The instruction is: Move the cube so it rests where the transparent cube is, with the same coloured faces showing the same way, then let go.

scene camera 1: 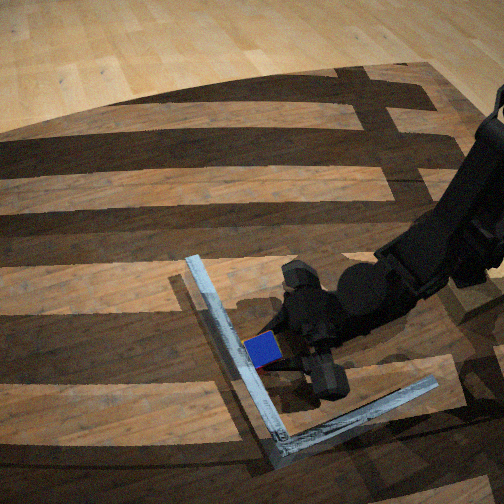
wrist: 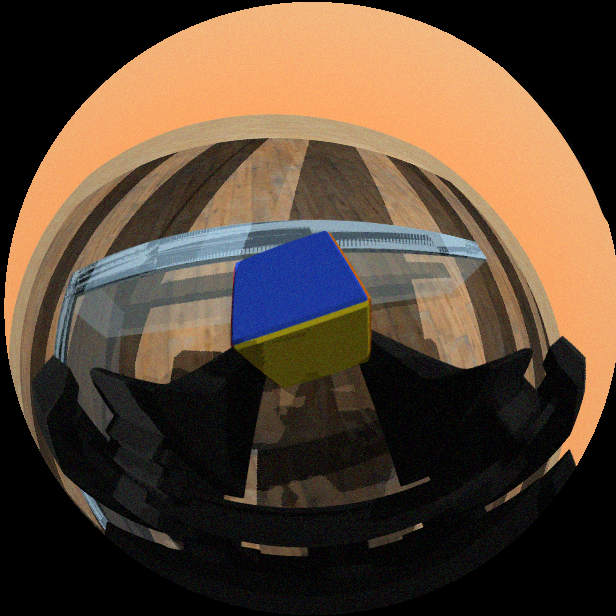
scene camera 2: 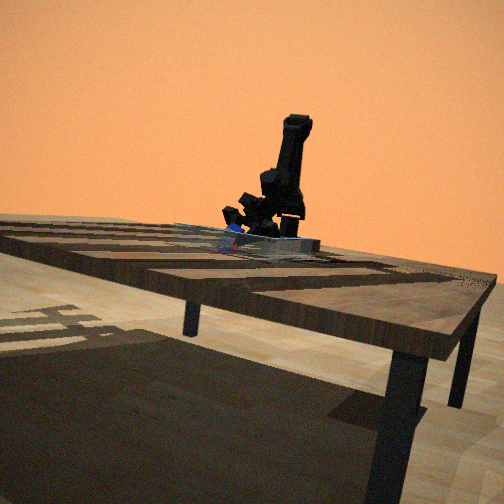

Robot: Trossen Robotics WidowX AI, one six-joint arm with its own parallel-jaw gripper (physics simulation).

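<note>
The cube (scene camera 1: 263,349) lies on the table with its blue face up, close against the long arm of a grey L-shaped metal fence (scene camera 1: 228,340). In the wrist view the cube (wrist: 298,308) shows blue on top and yellow toward the camera, sitting ahead of and between the two black fingers. My gripper (scene camera 1: 290,345) is open, low over the table, fingers apart on either side of the cube and not touching it. The transparent cube cannot be made out separately in any view. In scene camera 2 the cube (scene camera 2: 235,229) is a small blue speck by the arm.
The L-shaped fence has a second arm (scene camera 1: 360,420) running toward the front right. The black arm (scene camera 1: 440,250) reaches in from the right. The striped wooden table top ends at an edge (scene camera 2: 330,325) in scene camera 2.
</note>
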